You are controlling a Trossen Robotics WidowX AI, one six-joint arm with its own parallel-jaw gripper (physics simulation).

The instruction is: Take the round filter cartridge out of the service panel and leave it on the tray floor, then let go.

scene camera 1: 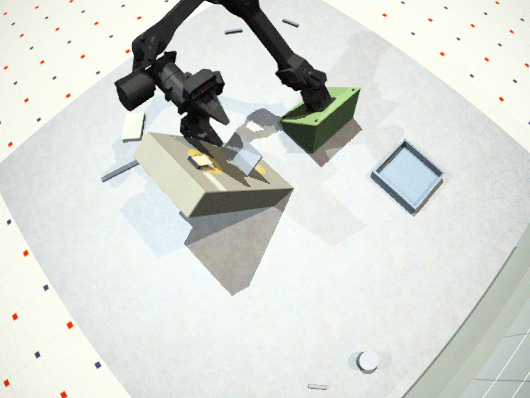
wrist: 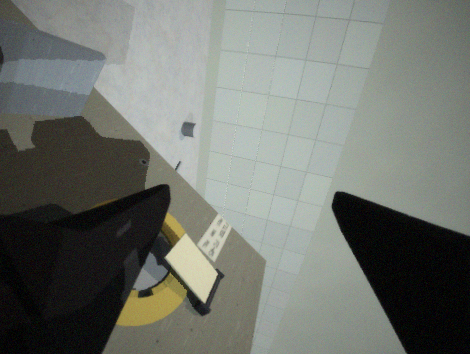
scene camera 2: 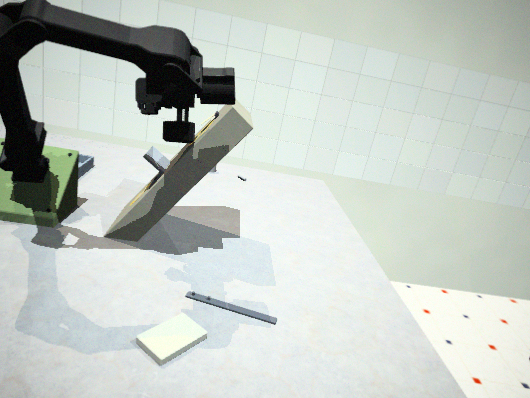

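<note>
The beige service panel [scene camera 1: 172, 175] [scene camera 2: 200, 155] [wrist: 235, 295] stands tilted. In its face, a yellow ring [wrist: 152, 310] [scene camera 1: 215, 169] surrounds a grey round part [wrist: 154, 272], apparently the filter cartridge, largely hidden by a finger in the wrist view. A cream tab [wrist: 192, 267] [scene camera 1: 202, 160] lies across the ring's edge. A blue-grey flap [scene camera 1: 246, 160] [scene camera 2: 159, 159] [wrist: 50, 75] sticks out of the face beside it. My gripper [scene camera 1: 224, 134] [scene camera 2: 179, 132] [wrist: 252, 196] is open and empty, close over the panel's face near the ring. The blue tray [scene camera 1: 409, 175] [scene camera 2: 86, 165] holds nothing visible.
A green block [scene camera 1: 337, 125] [scene camera 2: 65, 185] stands by the arm's base, between panel and tray. A cream block [scene camera 1: 133, 126] [scene camera 2: 171, 336] and a grey bar [scene camera 1: 119, 171] [scene camera 2: 232, 308] lie beside the panel. A white cylinder [scene camera 1: 369, 360] [wrist: 188, 129] and a small bar [scene camera 1: 317, 386] are farther off.
</note>
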